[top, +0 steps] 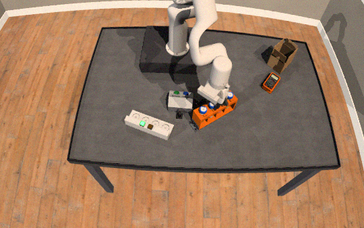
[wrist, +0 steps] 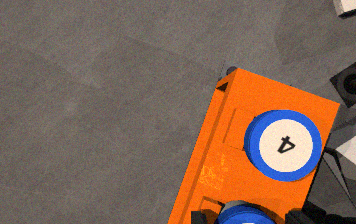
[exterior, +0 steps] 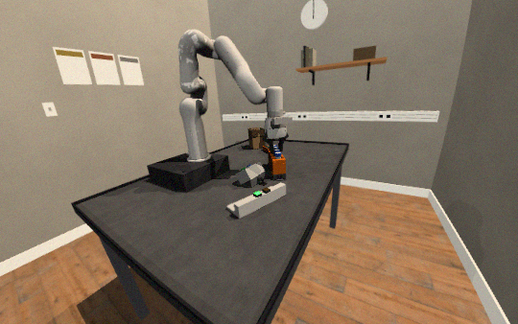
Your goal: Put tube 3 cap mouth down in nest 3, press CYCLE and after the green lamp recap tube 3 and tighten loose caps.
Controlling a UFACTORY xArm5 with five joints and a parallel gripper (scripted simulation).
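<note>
Right now my hand is 10 mm above the cap 3. From my hand the other things lie so: cap 2: 30 mm behind, 40 mm to the left, 20 mm below; then cap 4: 30 mm ahead, 40 mm to the right, 20 mm below; then cap 1: 60 mm behind, 80 mm to the left, 20 mm below.
</note>
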